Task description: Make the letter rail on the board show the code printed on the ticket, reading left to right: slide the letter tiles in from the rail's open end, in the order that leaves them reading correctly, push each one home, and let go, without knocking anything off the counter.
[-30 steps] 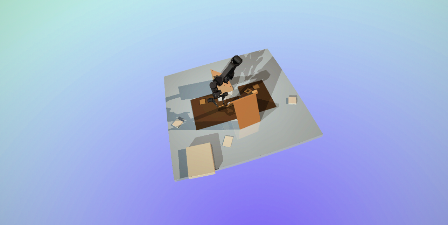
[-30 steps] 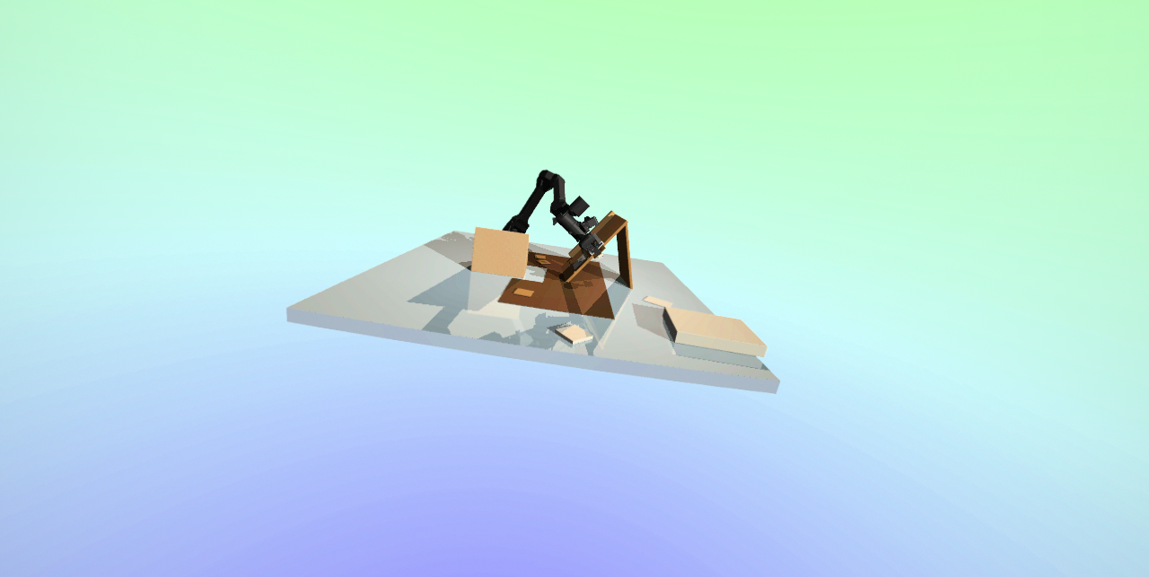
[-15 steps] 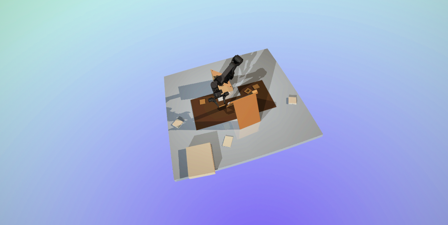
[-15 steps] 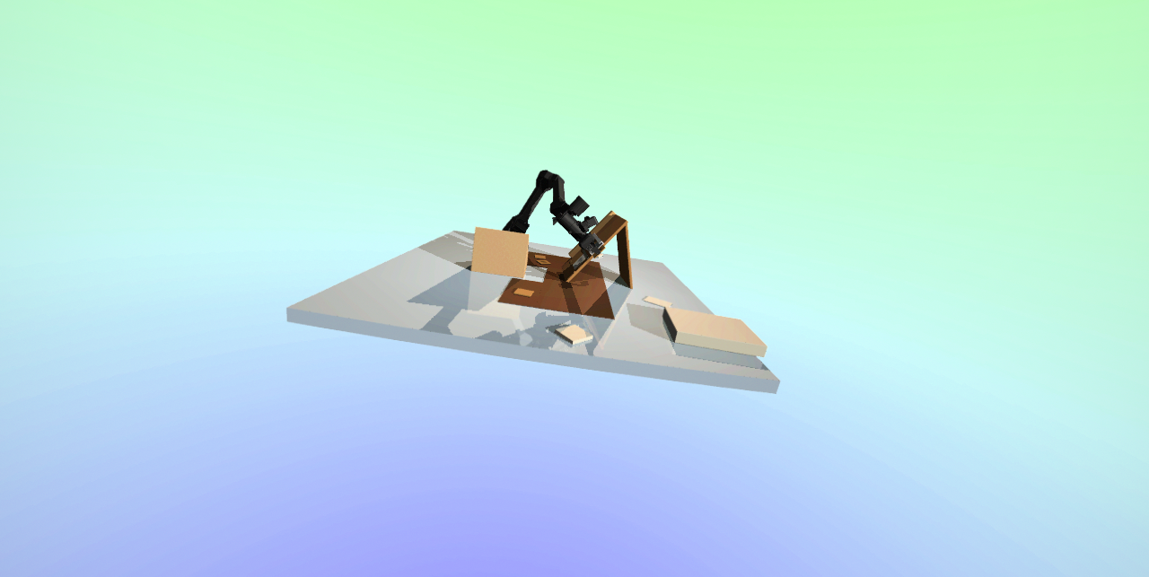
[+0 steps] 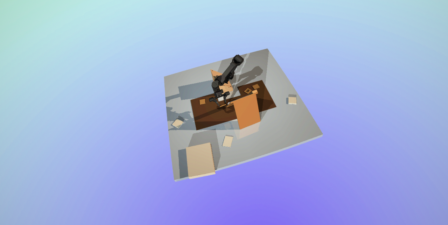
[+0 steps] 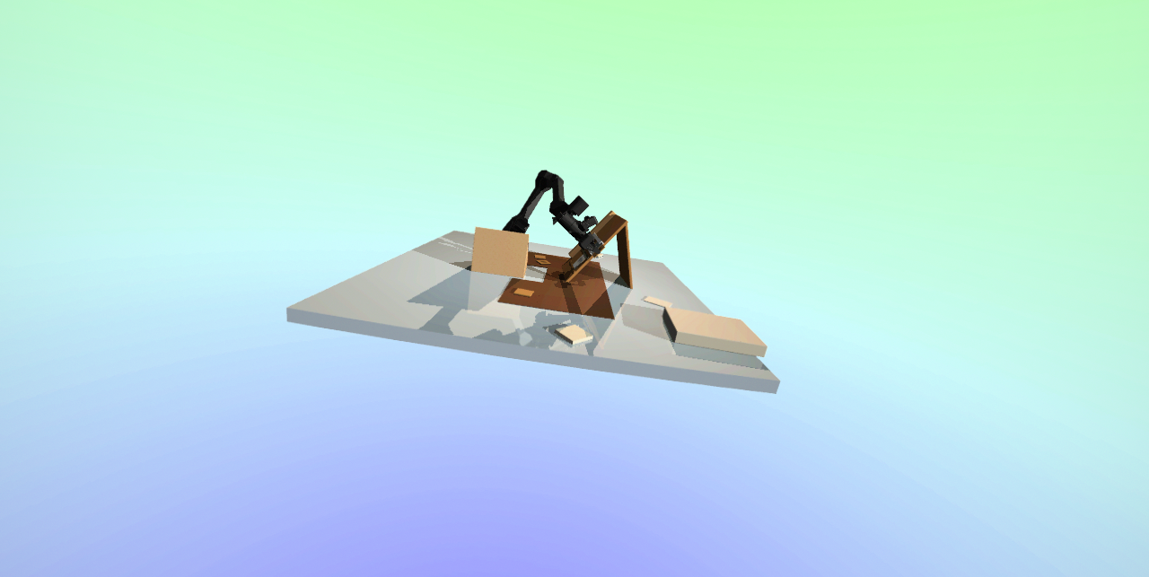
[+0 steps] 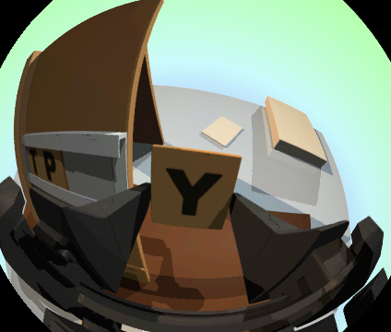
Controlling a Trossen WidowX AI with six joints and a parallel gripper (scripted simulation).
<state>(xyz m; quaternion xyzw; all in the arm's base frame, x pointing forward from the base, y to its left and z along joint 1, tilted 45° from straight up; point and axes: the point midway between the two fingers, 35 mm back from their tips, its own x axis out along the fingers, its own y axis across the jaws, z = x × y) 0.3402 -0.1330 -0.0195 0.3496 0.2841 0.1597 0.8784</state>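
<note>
Right now my gripper tip is 60 mm past the white ticket, 120 mm to the right of it and 80 mm above it. Round my gripper tip: dark brown mat (160 mm behind, 100 mm to the left, 160 mm below); then cream block (370 mm ahead, 320 mm to the right, 140 mm below); then tan letter tile (right at my gripper tip).
</note>
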